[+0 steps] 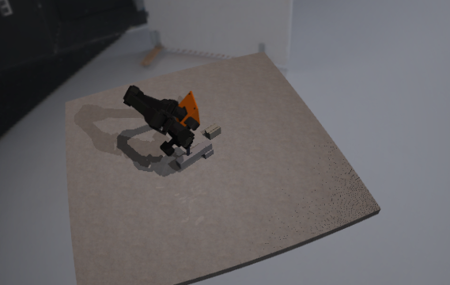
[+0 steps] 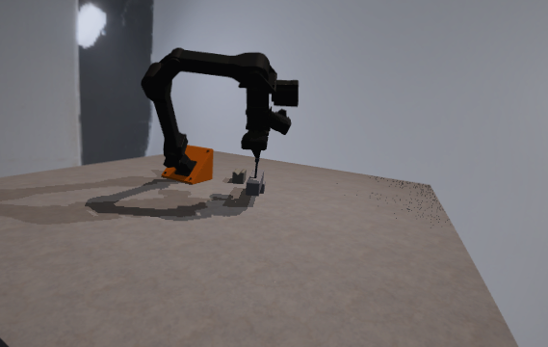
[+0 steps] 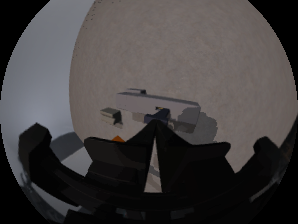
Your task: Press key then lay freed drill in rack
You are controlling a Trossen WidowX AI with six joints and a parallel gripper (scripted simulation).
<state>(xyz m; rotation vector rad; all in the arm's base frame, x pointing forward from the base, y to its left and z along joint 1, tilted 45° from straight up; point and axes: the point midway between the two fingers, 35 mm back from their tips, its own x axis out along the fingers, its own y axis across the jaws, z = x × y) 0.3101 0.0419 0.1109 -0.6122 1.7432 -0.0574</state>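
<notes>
Now: the dark upright piece 30 mm below my gripper tip. Also, from my gripper tip: grey rack 150 mm behind, 150 mm to the left, 110 mm below; grey holder block 20 mm behind, 30 mm to the left, 90 mm below; drill 20 mm behind, 50 mm to the left, 80 mm below.
</notes>
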